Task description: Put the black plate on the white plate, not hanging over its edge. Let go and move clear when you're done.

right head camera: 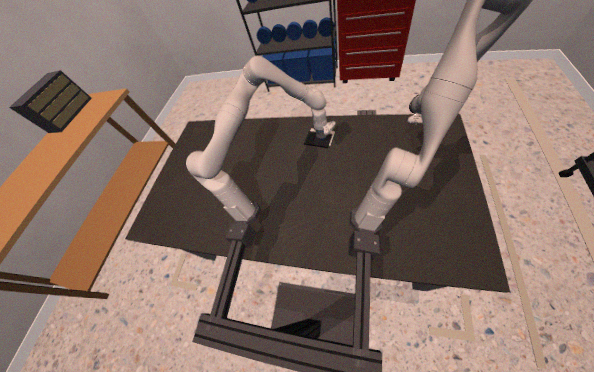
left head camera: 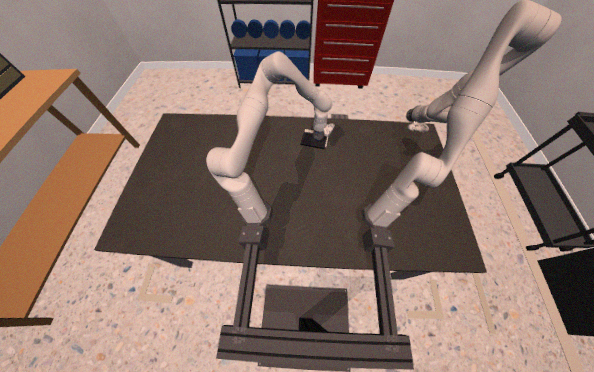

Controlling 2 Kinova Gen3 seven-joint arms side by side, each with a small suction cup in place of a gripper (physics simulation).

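Frame: origin at the left arm's base, x ahead, y left, z up, level; centimetres.
Where they show: left hand at its tool point: (right head camera: pixel 322 139) (left head camera: pixel 317 140); left arm's base at its link origin: (right head camera: pixel 245 211) (left head camera: pixel 256 213); right arm's base at its link origin: (right head camera: pixel 366 218) (left head camera: pixel 377 216).
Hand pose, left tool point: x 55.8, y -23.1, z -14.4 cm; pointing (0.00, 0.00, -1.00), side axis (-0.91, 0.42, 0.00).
Each offset is from my left tool point to the top centre of the thing. "spot": to the spot under its first point. Level surfaces: height alone.
The black plate {dx -0.7, dy +2.3, dz +1.1 cm} (left head camera: pixel 309 141) (right head camera: pixel 314 140) is a small dark rectangle near the table's far edge. The white plate {spot: dx +0.3, dy -5.2, dz -0.8 cm} (left head camera: pixel 327 141) (right head camera: pixel 332 139) is mostly hidden under it; a pale strip shows along the right side and a little at the back. The black plate covers its front and left edges from view, and I cannot tell if it rests on it or is slightly above. My left gripper (left head camera: pixel 318 137) (right head camera: pixel 320 135) points down with its cup on the black plate, holding it. My right gripper (left head camera: pixel 410 115) (right head camera: pixel 414 103) is at the far right, above the table's back corner, with nothing on its cup.
The dark table {dz -1.2 cm} (left head camera: pixel 200 215) (right head camera: pixel 200 220) lies under both arms. Behind it stand a shelf rack with blue items and a red drawer cabinet (left head camera: pixel 350 45) (right head camera: pixel 372 40). A wooden bench (left head camera: pixel 55 210) (right head camera: pixel 107 215) is at the left, a black cart (left head camera: pixel 537 200) at the right.
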